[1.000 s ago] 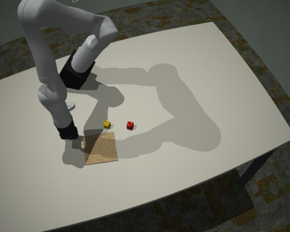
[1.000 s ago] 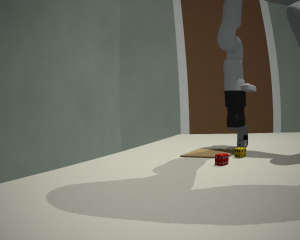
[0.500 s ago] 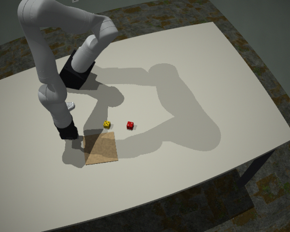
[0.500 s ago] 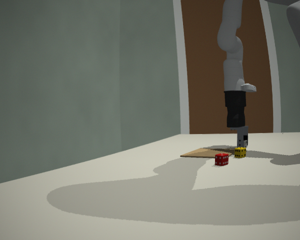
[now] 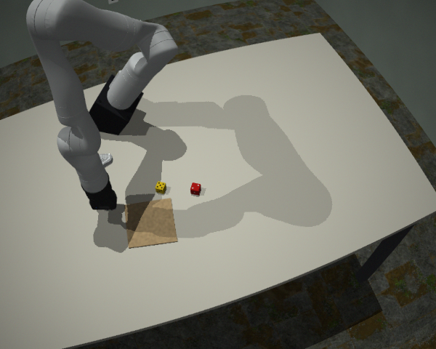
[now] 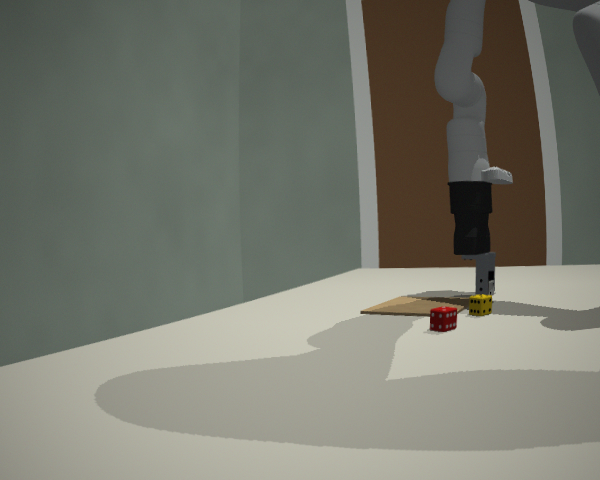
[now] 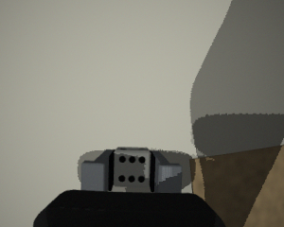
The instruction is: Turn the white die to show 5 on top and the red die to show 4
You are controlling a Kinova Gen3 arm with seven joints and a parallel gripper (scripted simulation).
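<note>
My gripper is now 260 mm to the right of the red die, 30 mm short of it and 10 mm above it. Also, from my hand: white die 10 mm below; then brown mat 100 mm to the left, 90 mm ahead, 20 mm below; then yellow die 160 mm to the left, 10 mm below, 10 mm behind.
</note>
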